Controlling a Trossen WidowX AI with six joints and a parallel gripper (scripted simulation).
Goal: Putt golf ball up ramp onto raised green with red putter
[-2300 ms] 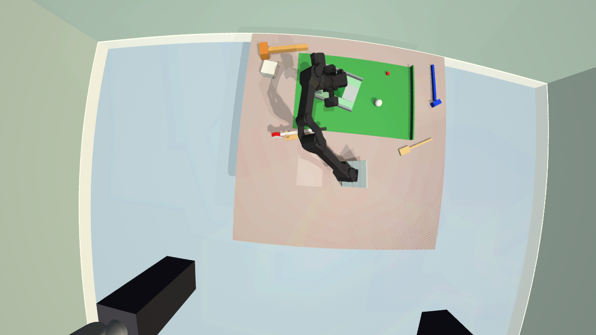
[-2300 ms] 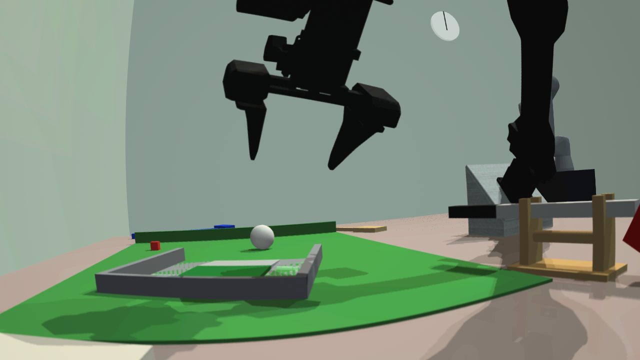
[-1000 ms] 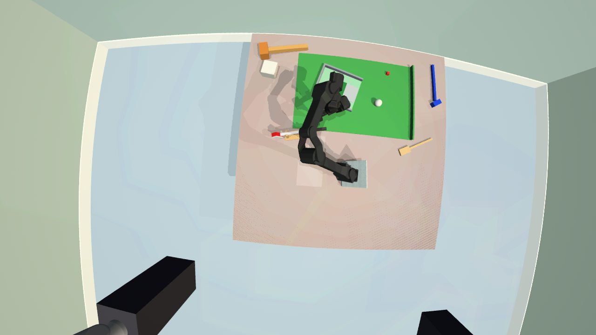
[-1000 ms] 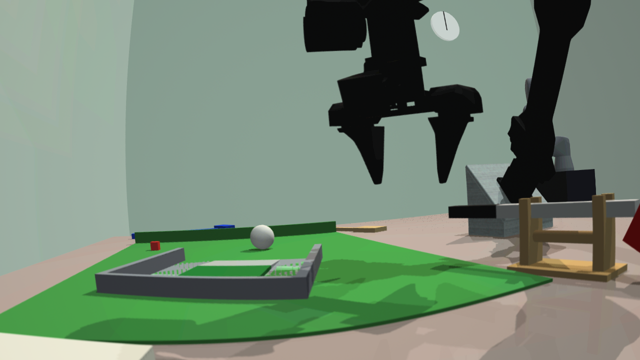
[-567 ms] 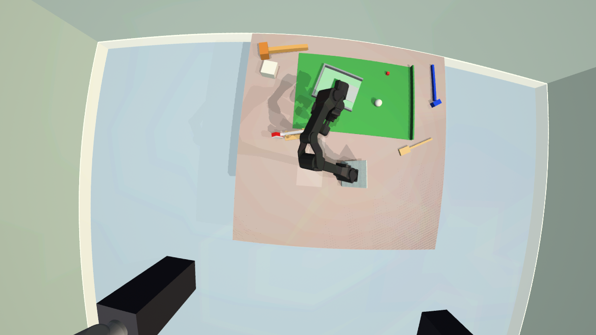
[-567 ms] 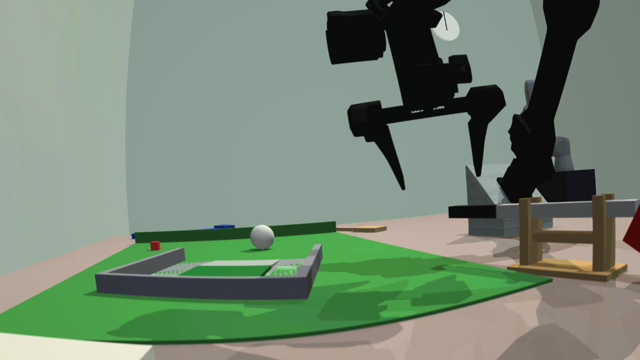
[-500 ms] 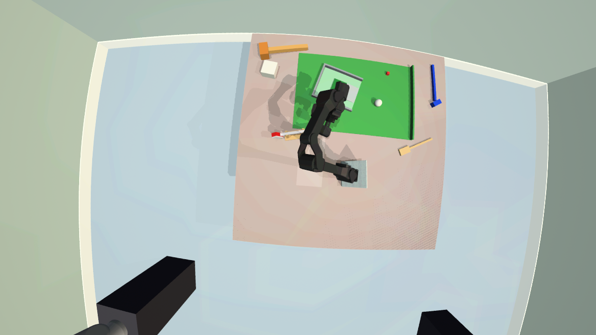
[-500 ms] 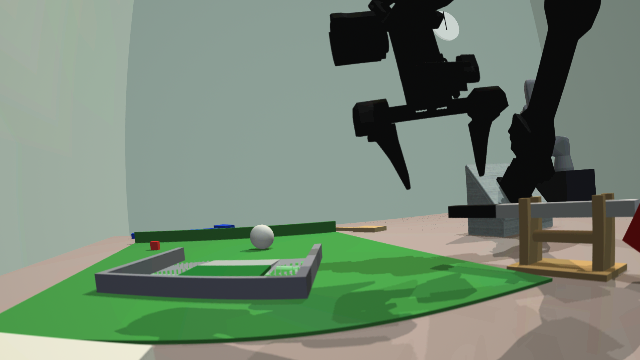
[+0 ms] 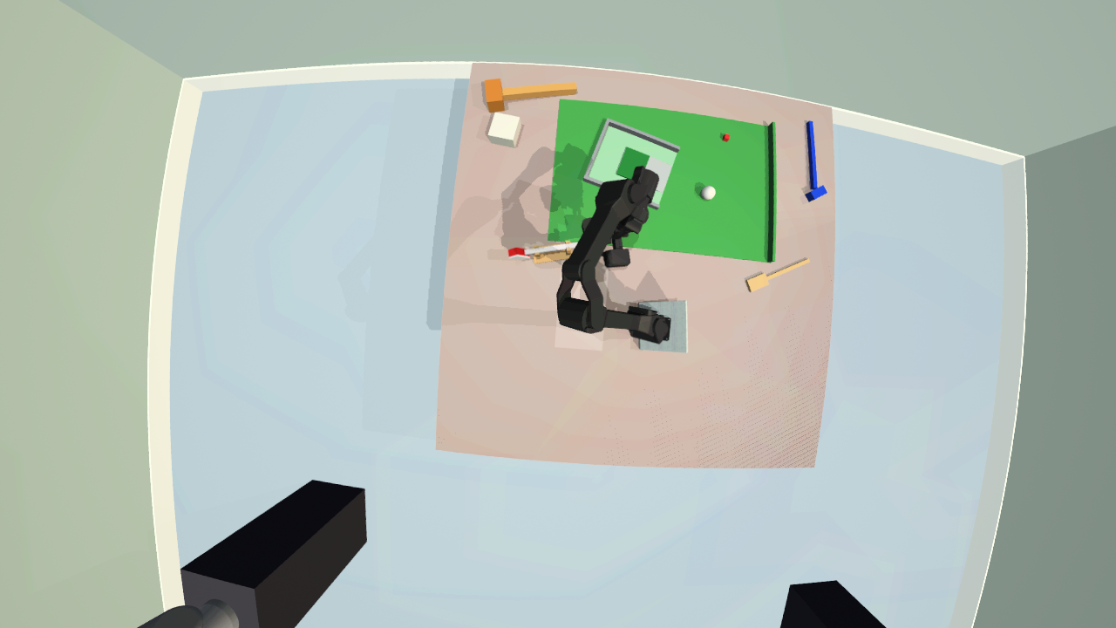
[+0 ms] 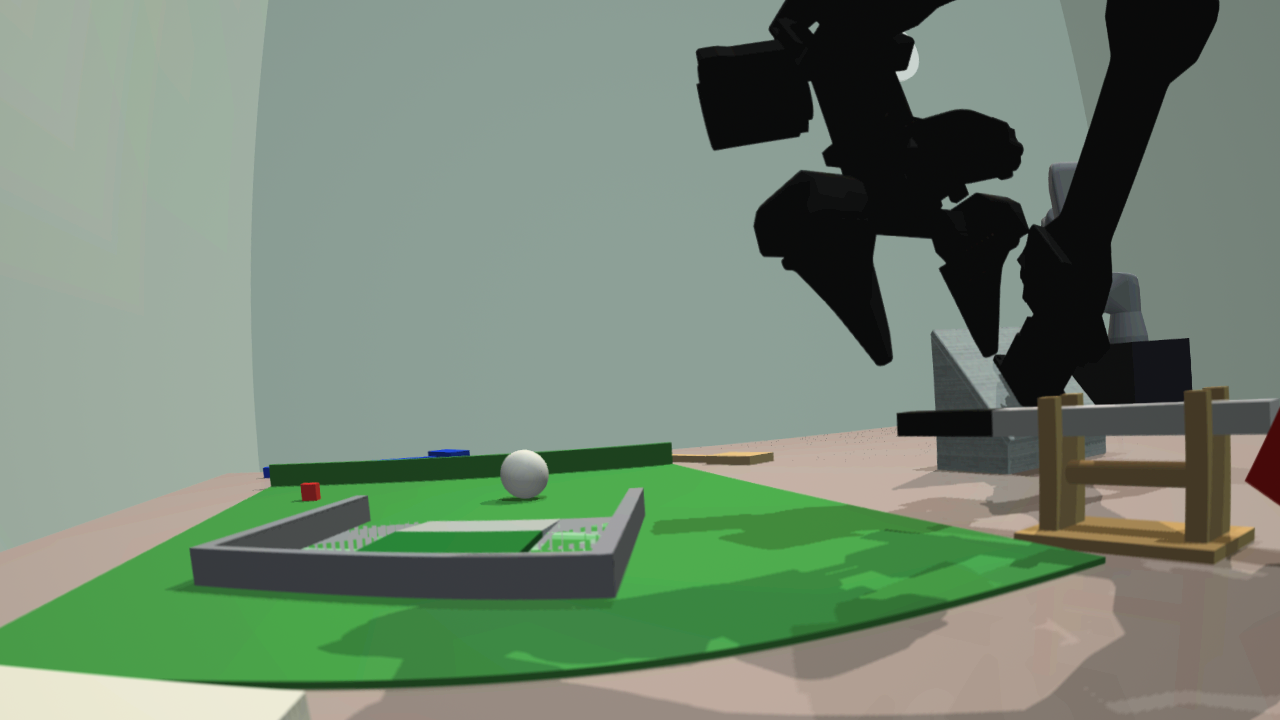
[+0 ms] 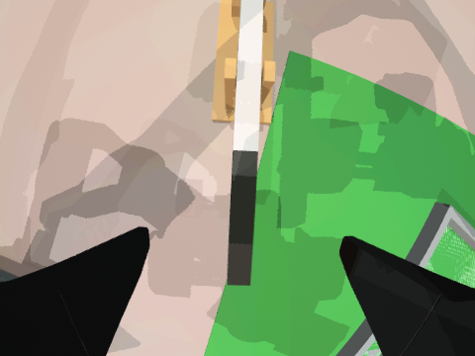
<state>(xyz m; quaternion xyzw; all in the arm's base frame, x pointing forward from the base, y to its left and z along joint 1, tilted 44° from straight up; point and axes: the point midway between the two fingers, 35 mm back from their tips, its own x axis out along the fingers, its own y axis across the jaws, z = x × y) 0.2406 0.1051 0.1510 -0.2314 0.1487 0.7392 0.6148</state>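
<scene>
Right now the red putter is 110 mm to the left of my gripper tip, 40 mm below it and 30 mm behind it. From my gripper tip the other things lie so: wooden putter stand (130 mm to the left, 60 mm below, 30 mm behind); green mat (240 mm ahead, 220 mm to the right, 90 mm below); white golf ball (350 mm to the right, 200 mm ahead, 70 mm below).
</scene>
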